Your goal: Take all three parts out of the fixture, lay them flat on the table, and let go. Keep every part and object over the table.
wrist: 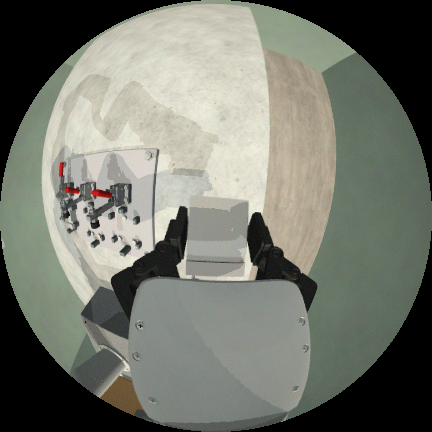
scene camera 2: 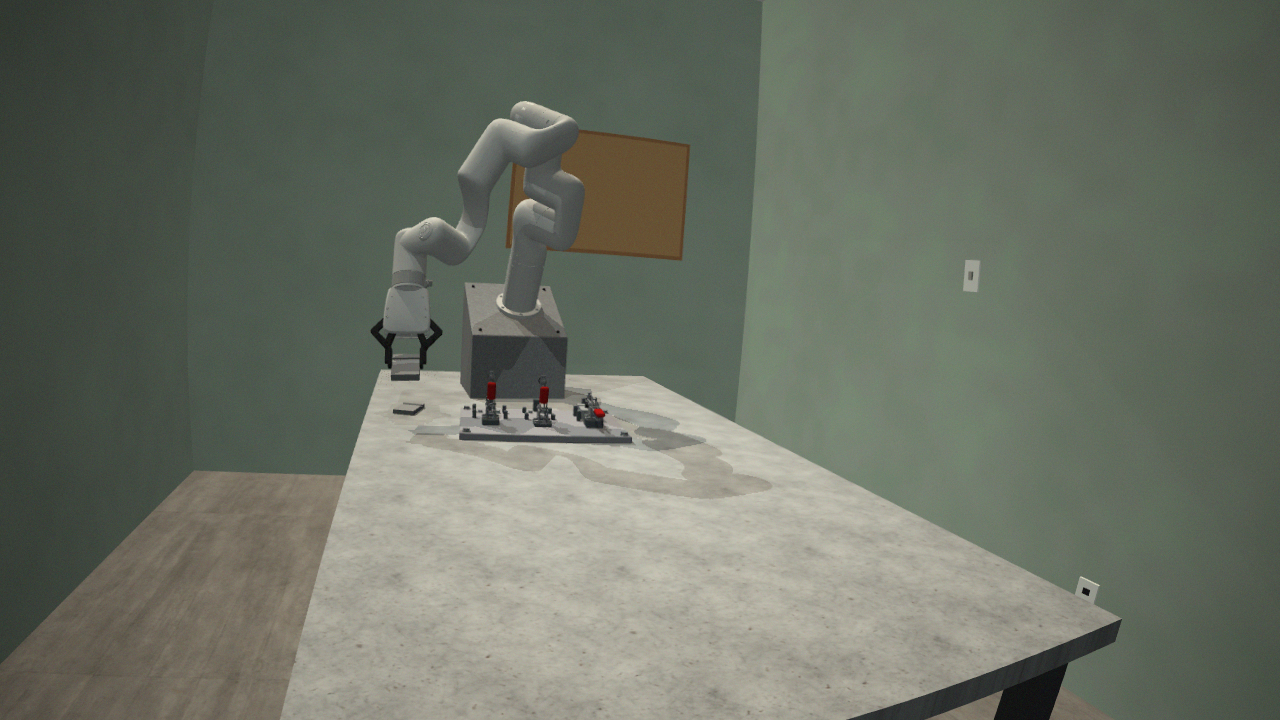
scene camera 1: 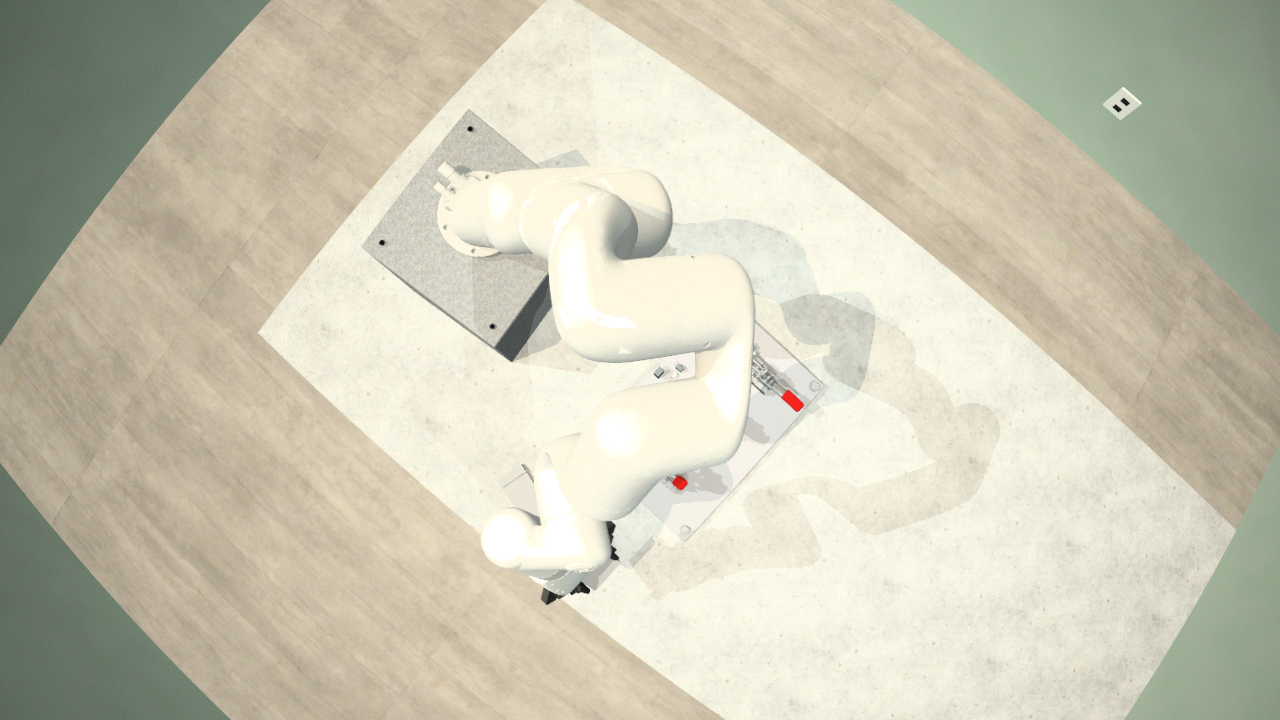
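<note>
My gripper is shut on a pale grey bent plate part, held above the table near its long edge. Another flat grey part lies on the table, apart from the fixture; the arm partly covers it in scene camera 1. The fixture has toggle clamps with red handles. Two handles stand up; the third handle lies low. I cannot make out the third part at that clamp.
The pale table ends close beside the gripper, with wood floor beyond. The grey robot pedestal stands behind the fixture. The arm hides much of the fixture in scene camera 1.
</note>
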